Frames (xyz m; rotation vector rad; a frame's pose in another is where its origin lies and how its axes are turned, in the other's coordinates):
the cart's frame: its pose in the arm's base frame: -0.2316 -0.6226 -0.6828 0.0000 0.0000 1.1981
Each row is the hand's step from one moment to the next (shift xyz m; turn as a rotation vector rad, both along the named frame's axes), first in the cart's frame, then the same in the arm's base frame.
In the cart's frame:
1: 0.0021 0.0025 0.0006 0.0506 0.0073 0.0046
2: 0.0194 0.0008 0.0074 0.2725 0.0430 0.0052
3: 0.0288 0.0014 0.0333 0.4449 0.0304 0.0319
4: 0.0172 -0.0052 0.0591 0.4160 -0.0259 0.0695
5: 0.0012 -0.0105 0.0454 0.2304 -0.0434 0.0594
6: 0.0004 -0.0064 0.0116 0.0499 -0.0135 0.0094
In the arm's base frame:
1: -0.0016 0.0029 0.0006 0.0116 0.0498 0.0046
2: 0.0063 0.0184 0.0074 0.0592 0.2695 0.0052
3: 0.0092 0.0273 0.0333 0.1337 0.4254 0.0319
4: 0.0111 0.0141 0.0591 0.1756 0.3780 0.0695
5: 0.0102 -0.0027 0.0454 0.1243 0.1988 0.0594
6: 0.0061 -0.0020 0.0116 0.0307 0.0416 0.0094

